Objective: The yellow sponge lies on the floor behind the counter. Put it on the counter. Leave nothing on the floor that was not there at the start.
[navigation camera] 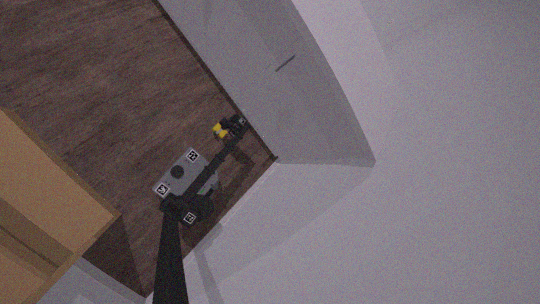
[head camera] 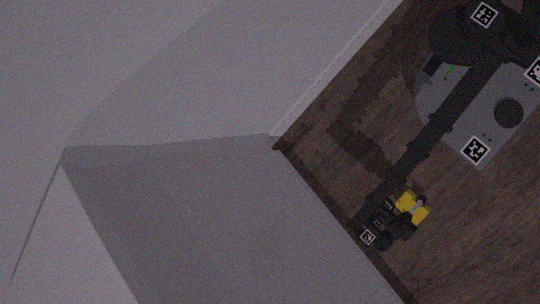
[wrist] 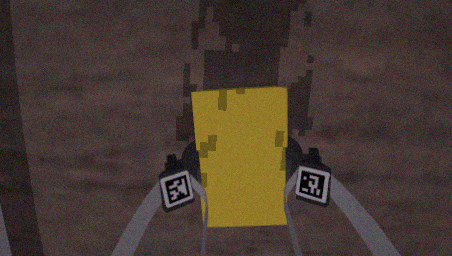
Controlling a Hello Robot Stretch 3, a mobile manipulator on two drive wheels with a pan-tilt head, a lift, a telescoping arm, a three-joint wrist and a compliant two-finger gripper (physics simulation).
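Pixels of known places: gripper, fingertip midpoint: [navigation camera: 218,130]; robot's base at its link origin: [navigation camera: 177,170] [head camera: 506,112].
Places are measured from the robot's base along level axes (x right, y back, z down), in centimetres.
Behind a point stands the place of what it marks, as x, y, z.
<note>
The yellow sponge [head camera: 405,201] @(40.7, 5.7, -4.8) [navigation camera: 216,128] @(40.0, -0.2, -4.7) [wrist: 242,125] is low at the floor, near the foot of the grey cabinet front. Whether its underside touches the floor is hidden. My gripper [head camera: 414,207] @(41.2, 2.1, -1.6) [navigation camera: 220,131] @(41.2, 2.1, -1.6) [wrist: 241,156] @(41.2, 2.1, -1.6) points down and is shut on the sponge, with one fingertip against each long side in the wrist view. A tan wooden unit [navigation camera: 55,175] @(-40.7, -45.5, -10.0) stands at the left of the navigation view, and a grey cabinet front [head camera: 225,215] @(57.2, 33.0, -56.2) [navigation camera: 240,65] @(63.9, -17.2, -44.0) stands beside the gripper. I cannot tell which of them is the counter.
My wheeled base [head camera: 467,130] @(10.2, 5.2, -16.0) [navigation camera: 187,165] @(6.6, 1.7, -16.0) stands on the brown wood floor [head camera: 495,225] @(28.1, -20.3, 0.0) [navigation camera: 100,75] @(13.3, -75.5, 0.0). A pale wall [head camera: 225,85] @(33.9, 54.6, -51.6) [navigation camera: 260,210] @(11.6, 51.6, -33.2) meets the cabinet front at a corner near the arm. The cabinet has a dark handle [navigation camera: 285,63].
</note>
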